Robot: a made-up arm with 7 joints.
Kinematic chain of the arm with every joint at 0, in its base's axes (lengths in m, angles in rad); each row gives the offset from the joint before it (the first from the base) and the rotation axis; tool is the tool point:
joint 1: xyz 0 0 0.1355 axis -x
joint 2: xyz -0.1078 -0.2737 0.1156 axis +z
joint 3: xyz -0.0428 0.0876 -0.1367 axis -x
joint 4: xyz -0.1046 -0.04 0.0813 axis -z
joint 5: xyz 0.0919 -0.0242 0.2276 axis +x
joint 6: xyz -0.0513 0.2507 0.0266 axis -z
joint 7: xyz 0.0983 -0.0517 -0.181 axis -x
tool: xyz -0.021 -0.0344 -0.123
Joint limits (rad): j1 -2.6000..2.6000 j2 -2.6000..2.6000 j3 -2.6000..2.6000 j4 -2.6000..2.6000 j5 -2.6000..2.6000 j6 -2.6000..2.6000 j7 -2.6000..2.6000
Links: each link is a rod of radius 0.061 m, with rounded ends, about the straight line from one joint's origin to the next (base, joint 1, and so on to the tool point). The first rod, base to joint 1, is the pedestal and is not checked.
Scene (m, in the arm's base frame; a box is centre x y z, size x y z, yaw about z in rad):
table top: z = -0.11
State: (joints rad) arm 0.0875 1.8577 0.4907 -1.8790 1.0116 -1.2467 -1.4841
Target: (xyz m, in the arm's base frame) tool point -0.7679 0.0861 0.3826
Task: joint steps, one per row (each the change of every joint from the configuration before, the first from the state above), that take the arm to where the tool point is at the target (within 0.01 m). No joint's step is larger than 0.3 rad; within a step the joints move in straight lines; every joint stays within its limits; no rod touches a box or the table.
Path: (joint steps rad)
1: 0.0261 -0.2456 0.1444 0.0427 0.0680 -0.0107 -0.0602
2: 0.0261 -0.2456 0.1445 0.0428 0.0680 -0.0108 -0.0603
3: 0.0261 -0.2455 0.1444 0.0427 0.0680 -0.0107 -0.0602
4: 0.0261 -0.2456 0.1444 0.0427 0.0680 -0.0108 -0.0602
5: 0.0261 -0.2456 0.1444 0.0428 0.0680 -0.0107 -0.0603

